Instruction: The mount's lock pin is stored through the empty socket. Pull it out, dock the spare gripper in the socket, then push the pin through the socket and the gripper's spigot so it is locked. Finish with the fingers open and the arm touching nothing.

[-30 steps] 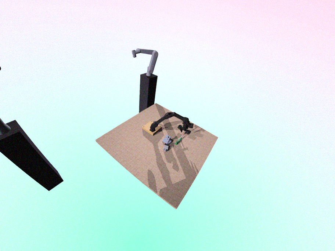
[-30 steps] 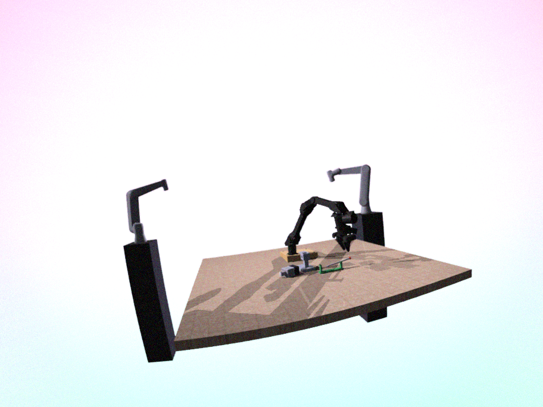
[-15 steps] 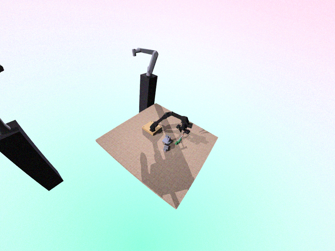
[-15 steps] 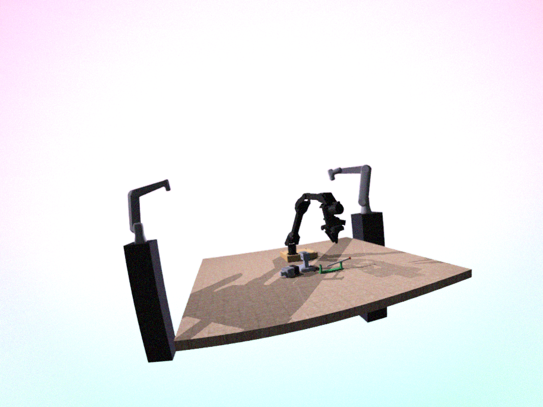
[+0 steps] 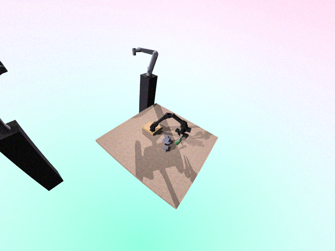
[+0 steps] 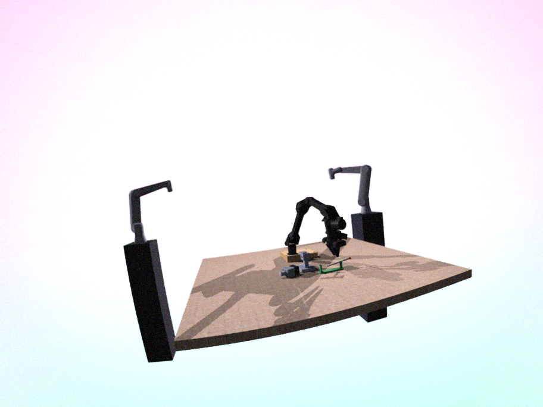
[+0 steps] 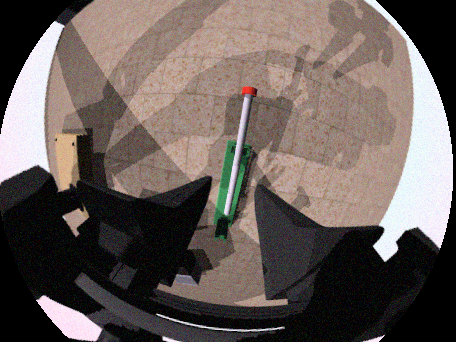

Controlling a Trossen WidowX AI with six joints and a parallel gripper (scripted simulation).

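My gripper tip is 4 cm to the left of the green cradle and 5 cm above it. Round my gripper tip: spare gripper: 5 cm behind, 27 cm to the right, 6 cm below; then mount: 11 cm behind, 15 cm to the right, 2 cm below.
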